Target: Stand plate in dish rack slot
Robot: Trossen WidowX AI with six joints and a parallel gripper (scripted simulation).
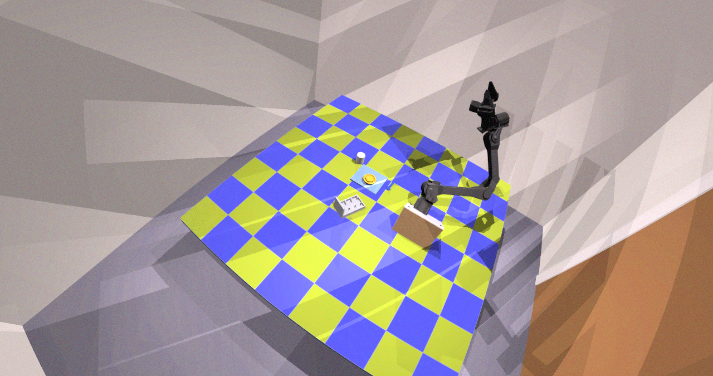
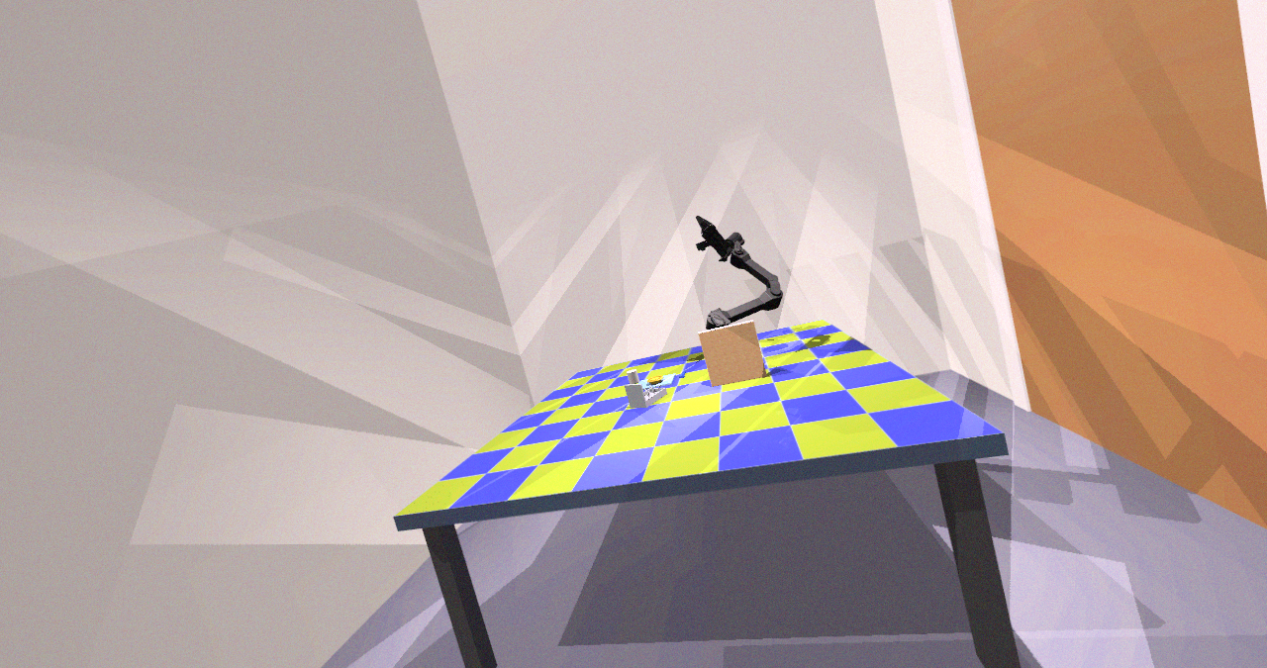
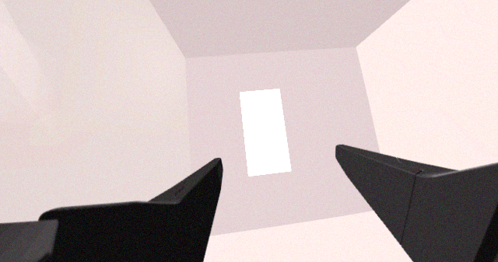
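The plate is 27 cm ahead of my gripper tip, 28 cm to the left of it and 59 cm below it. The rest, counted from my gripper tip: dish rack (25 cm ahead, 48 cm to the left, 58 cm below); blue bar (17 cm ahead, 23 cm to the left, 60 cm below).
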